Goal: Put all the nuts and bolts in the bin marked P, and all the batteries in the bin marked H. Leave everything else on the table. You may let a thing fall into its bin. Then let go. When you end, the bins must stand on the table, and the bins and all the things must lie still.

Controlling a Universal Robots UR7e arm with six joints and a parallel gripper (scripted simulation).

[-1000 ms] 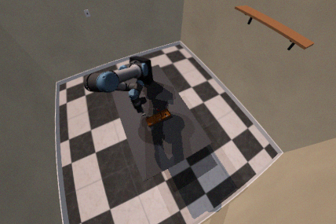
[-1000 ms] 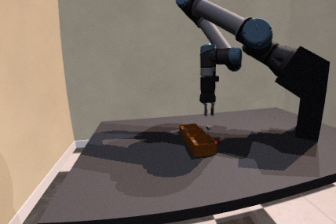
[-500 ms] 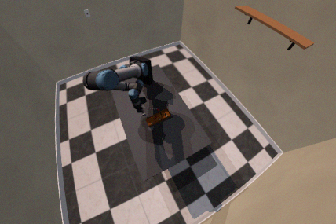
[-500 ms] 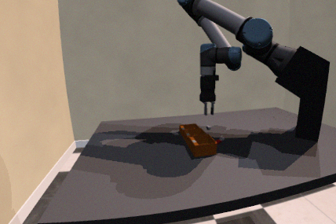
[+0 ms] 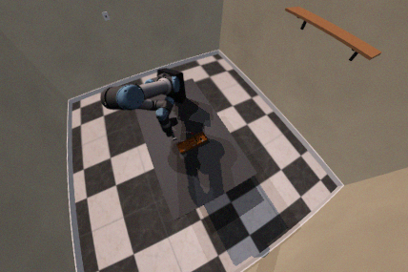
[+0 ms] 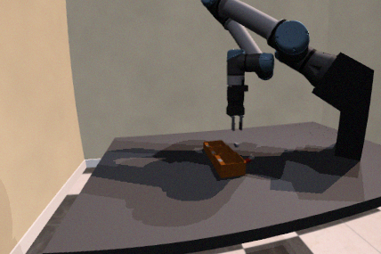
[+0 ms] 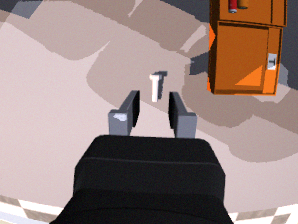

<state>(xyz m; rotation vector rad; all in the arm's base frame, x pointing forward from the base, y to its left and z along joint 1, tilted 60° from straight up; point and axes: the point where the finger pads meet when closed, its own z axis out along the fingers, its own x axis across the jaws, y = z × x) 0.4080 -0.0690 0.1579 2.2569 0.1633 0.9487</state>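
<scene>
Now: hand 1 cm to the right of the grey bolt and 9 cm above it. The rest, counted from my hand: red battery: 11 cm ahead, 10 cm to the left, 8 cm below; orange battery: 12 cm ahead, 11 cm to the left, 8 cm below; orange three-compartment bin: 13 cm ahead, 11 cm to the left, 7 cm below.
</scene>
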